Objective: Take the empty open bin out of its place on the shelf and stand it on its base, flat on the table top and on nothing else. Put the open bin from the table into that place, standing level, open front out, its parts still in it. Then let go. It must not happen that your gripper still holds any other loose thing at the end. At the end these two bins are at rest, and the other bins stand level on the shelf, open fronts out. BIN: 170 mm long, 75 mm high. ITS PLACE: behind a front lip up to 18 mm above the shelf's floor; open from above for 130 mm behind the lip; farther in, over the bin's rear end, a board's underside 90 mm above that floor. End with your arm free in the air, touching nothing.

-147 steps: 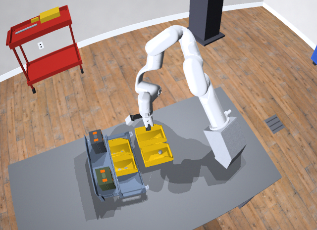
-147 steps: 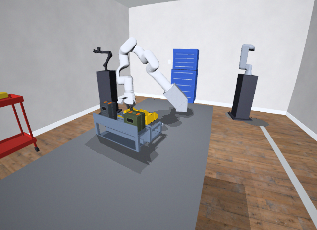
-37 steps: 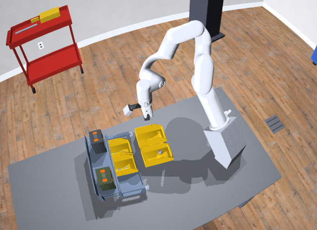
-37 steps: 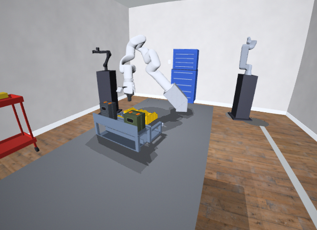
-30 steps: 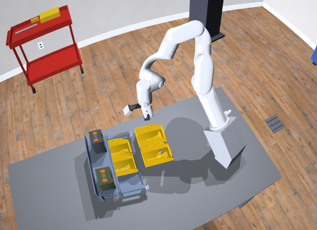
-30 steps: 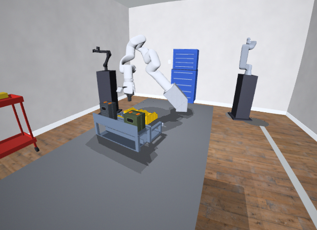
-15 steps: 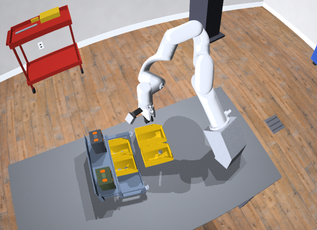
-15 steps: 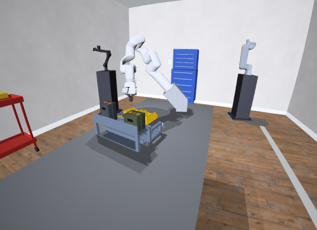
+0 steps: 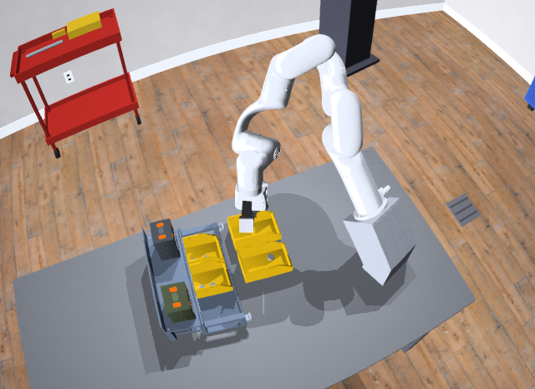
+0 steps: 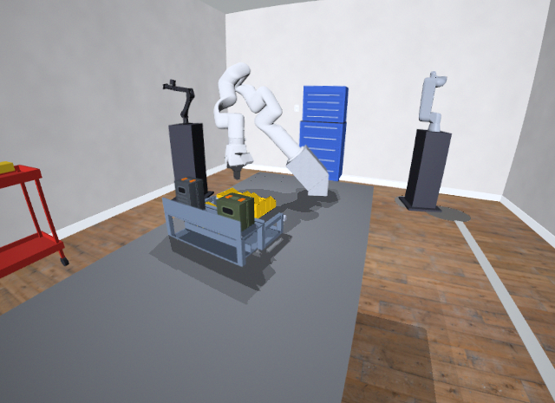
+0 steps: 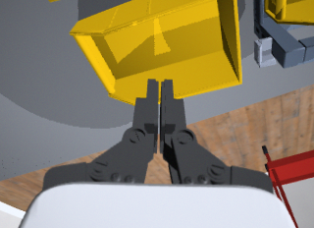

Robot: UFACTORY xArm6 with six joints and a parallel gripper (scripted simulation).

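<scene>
The shelf lip is 16 cm ahead of my hand, 8 cm to the left of it and 16 cm below it. From my hand the other things lie so: olive box: 38 cm ahead, 12 cm to the left, 2 cm below; then dark grey box: 29 cm ahead, 10 cm to the right.
</scene>
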